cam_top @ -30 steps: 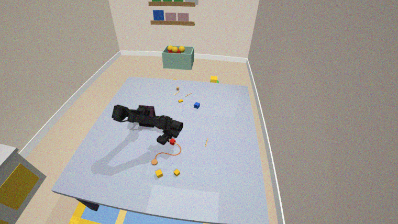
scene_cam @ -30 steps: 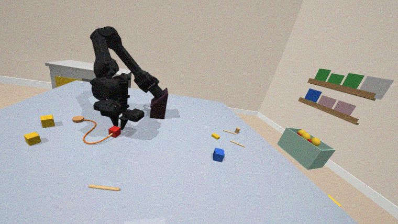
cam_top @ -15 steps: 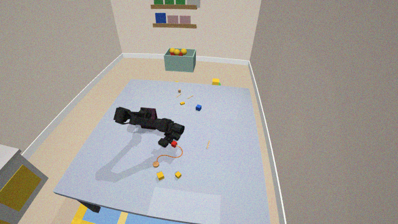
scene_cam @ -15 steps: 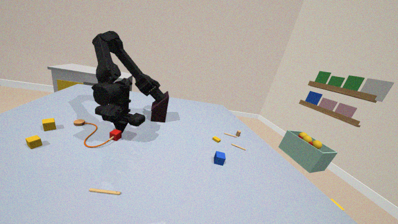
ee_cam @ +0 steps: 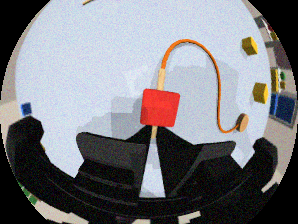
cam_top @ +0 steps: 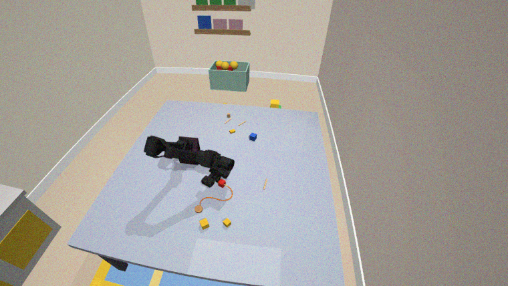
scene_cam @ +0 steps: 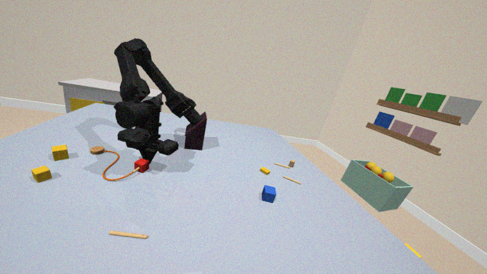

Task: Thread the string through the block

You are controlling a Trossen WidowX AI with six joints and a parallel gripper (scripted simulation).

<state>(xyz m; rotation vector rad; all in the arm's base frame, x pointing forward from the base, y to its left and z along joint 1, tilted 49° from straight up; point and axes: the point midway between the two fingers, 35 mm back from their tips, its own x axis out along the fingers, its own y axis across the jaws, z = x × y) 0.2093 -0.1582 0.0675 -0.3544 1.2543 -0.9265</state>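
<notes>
Right now the red block is 2 cm ahead of my gripper tip, 1 cm to the right of it and 1 cm above it. From my gripper tip the other things lie so: blue cube (15 cm ahead, 39 cm to the left, 1 cm above); small yellow piece (45 cm to the left); round wooden button (6 cm behind, 18 cm to the right).
</notes>
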